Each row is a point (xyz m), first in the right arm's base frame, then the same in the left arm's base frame.
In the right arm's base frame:
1: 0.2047 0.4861 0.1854
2: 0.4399 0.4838 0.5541
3: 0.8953 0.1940 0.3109
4: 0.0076 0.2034 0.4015
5: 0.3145 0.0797 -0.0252
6: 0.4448 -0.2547 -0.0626
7: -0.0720 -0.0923 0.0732
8: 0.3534 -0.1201 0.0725
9: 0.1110 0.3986 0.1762
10: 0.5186 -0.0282 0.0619
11: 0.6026 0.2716 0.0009
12: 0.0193 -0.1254 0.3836
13: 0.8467 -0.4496 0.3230
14: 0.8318 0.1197 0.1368
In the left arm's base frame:
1: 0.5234 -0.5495 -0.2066
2: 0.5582 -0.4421 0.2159
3: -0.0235 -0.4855 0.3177
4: 0.5926 -0.1496 -0.2336
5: 0.1101 -0.3676 -0.3393
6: -0.1870 -0.1633 -0.3252
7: 0.3052 -0.0513 -0.5642
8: 0.0179 -0.1723 -0.2734
9: 0.5273 -0.4529 -0.2912
10: -0.0389 -0.3064 -0.1524
11: 0.0520 -0.6044 -0.0922
12: 0.3842 0.0998 -0.2872
13: -0.3623 0.0504 0.1962
14: -0.1142 -0.4921 0.1399

